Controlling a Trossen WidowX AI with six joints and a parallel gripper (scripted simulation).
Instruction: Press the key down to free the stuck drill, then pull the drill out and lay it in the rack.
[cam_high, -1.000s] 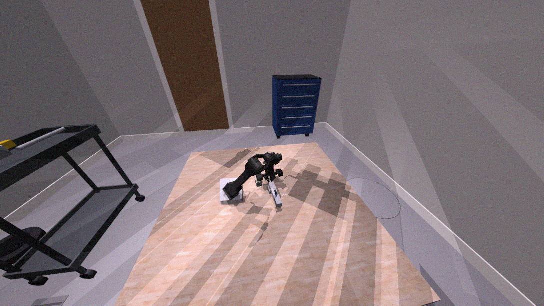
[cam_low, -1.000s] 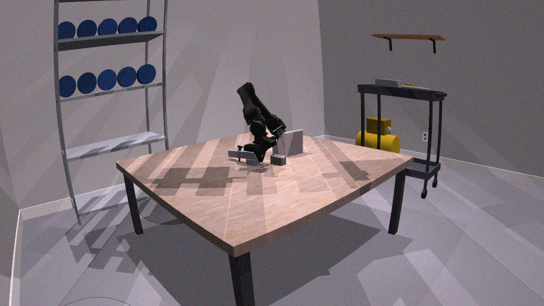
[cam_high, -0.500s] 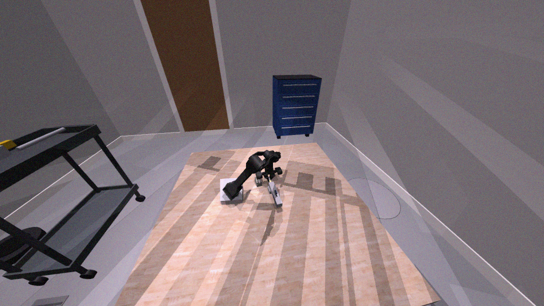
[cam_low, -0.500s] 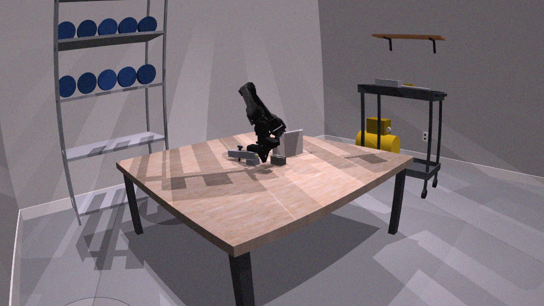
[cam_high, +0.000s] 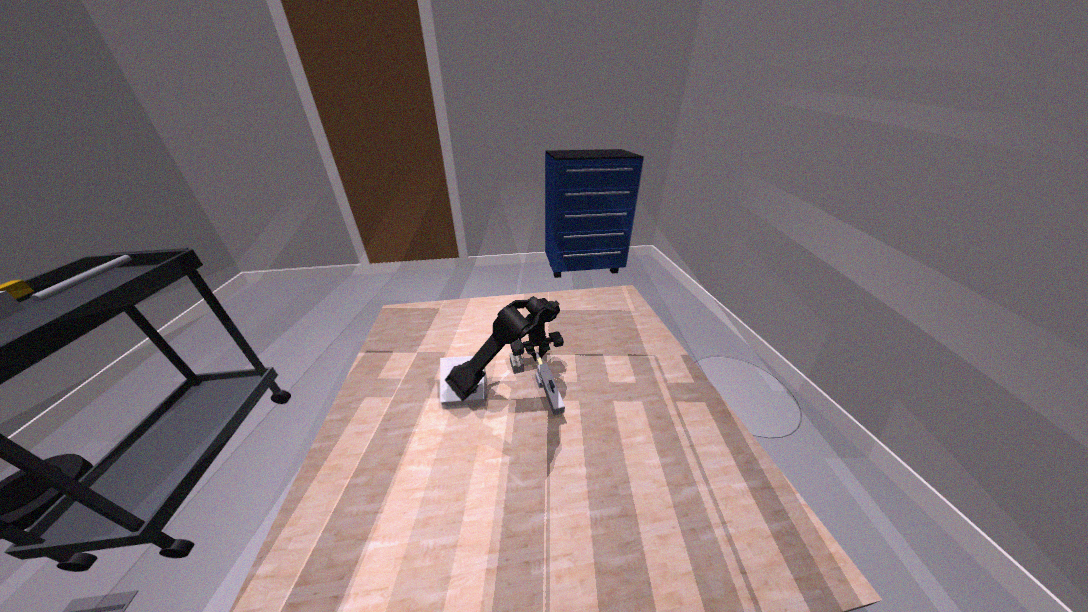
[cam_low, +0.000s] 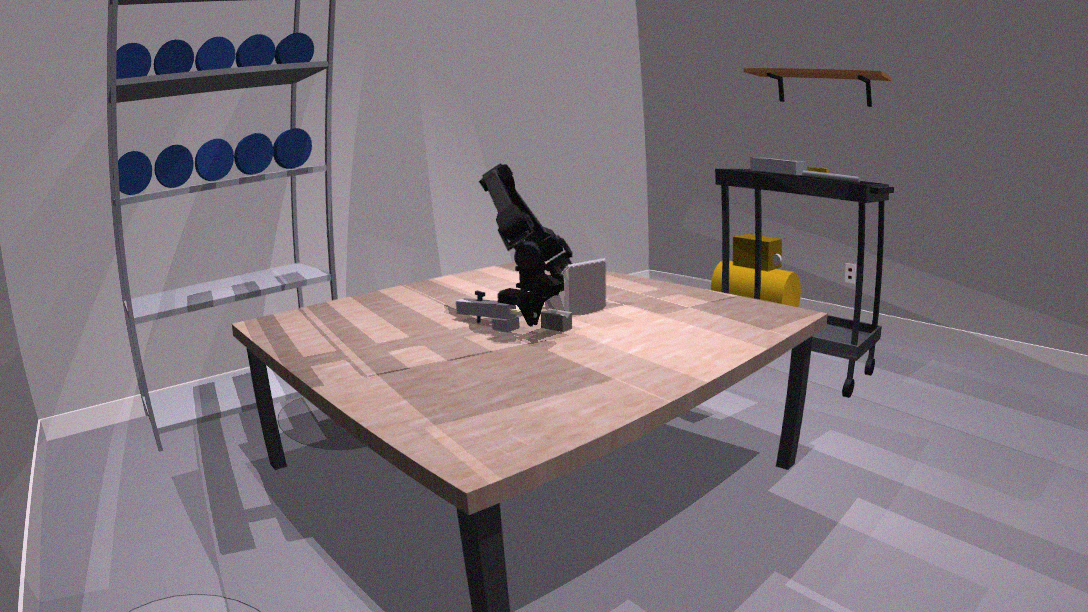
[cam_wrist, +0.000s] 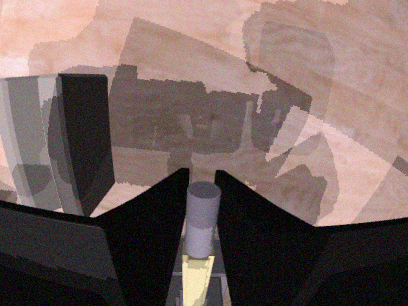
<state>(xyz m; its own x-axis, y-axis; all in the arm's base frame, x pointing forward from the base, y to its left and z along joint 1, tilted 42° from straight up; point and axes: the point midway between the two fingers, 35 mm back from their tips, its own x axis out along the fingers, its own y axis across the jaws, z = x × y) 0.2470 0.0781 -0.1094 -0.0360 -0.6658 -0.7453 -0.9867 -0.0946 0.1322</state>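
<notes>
Right now my gripper tip is 10 mm short of the drill, 50 mm to the left of it and 30 mm below it. From my gripper tip the other things lie so: long grey fixture (20 mm ahead, 150 mm to the right, 10 mm above); then grey rack (80 mm behind); then black key (30 mm ahead, 180 mm to the right, 30 mm above).
</notes>
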